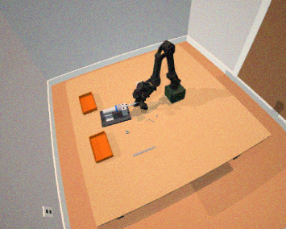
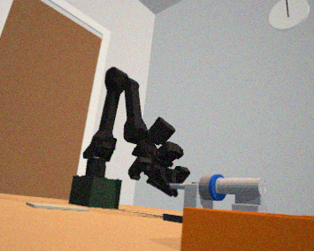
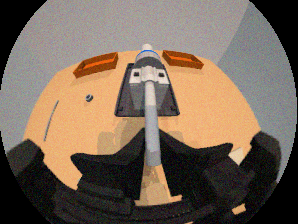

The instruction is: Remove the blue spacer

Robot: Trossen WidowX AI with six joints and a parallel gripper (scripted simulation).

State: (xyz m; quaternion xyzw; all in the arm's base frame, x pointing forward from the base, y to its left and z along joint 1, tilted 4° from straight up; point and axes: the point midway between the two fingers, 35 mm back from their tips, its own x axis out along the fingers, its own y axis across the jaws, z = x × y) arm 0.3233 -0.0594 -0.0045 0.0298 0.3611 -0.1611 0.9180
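Right now the grey shaft is 50 mm ahead of my gripper tip, 20 mm to the right of it and 20 mm above it. Round my gripper tip: blue spacer: 120 mm ahead, 40 mm to the right, 20 mm above; grey spacer: 120 mm ahead, 40 mm to the right, 20 mm above; fixture: 160 mm ahead, 50 mm to the right, 10 mm below.
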